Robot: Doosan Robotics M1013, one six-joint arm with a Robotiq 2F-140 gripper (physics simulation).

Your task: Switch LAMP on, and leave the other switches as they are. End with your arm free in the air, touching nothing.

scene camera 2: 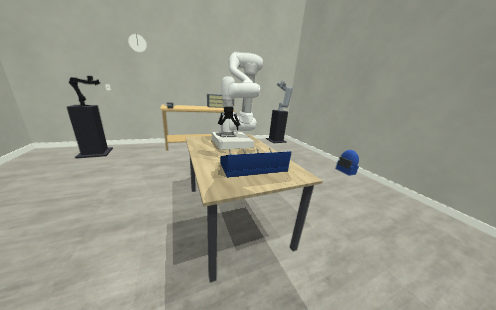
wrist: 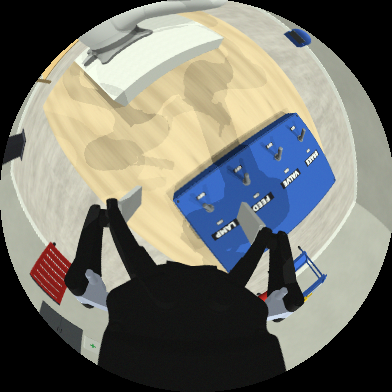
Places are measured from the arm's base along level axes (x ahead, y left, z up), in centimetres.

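Pixels of known places: gripper, fingertip midpoint: [scene camera 2: 229, 133] [wrist: 190, 202]; arm's base, link origin: [scene camera 2: 226, 135] [wrist: 116, 40].
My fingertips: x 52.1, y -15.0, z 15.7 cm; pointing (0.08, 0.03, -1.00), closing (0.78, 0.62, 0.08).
Ahead of a thing's pixels: the offset from my fingertips to its top centre. Level surfaces: height alone.
The blue switch panel [scene camera 2: 257, 164] [wrist: 272, 200] stands on the wooden table @[dz -24.1 cm] [scene camera 2: 250, 186] [wrist: 170, 85]. In the wrist view its four grey levers run in a row, with labels LAMP, FEED, VALVE and BRAKE. The LAMP lever @[dx +8.7, dy -1.3, dz -11.2 cm] [wrist: 208, 206] is at the left end, above the LAMP label @[dx +16.9, dy -2.0, dz -11.7 cm] [wrist: 225, 230]; which way it is tilted is hard to tell. The FEED lever @[dx +9.7, dy +10.6, dz -11.2 cm] [wrist: 245, 178], VALVE lever @[dx +10.7, dy +22.6, dz -11.2 cm] [wrist: 278, 154] and BRAKE lever @[dx +11.7, dy +34.5, dz -11.2 cm] [wrist: 301, 135] also show. My gripper [scene camera 2: 229, 125] [wrist: 190, 202] is open and empty, in the air; in the wrist view its right fingertip overlaps the panel near the LAMP and FEED labels.
The white base block [scene camera 2: 232, 142] [wrist: 172, 55] of my arm stands at the table's far end, behind the panel in the scene view. A wooden bench [scene camera 2: 187, 108] is farther back. A blue helmet-like object [scene camera 2: 349, 162] [wrist: 298, 37] lies on the floor to the right.
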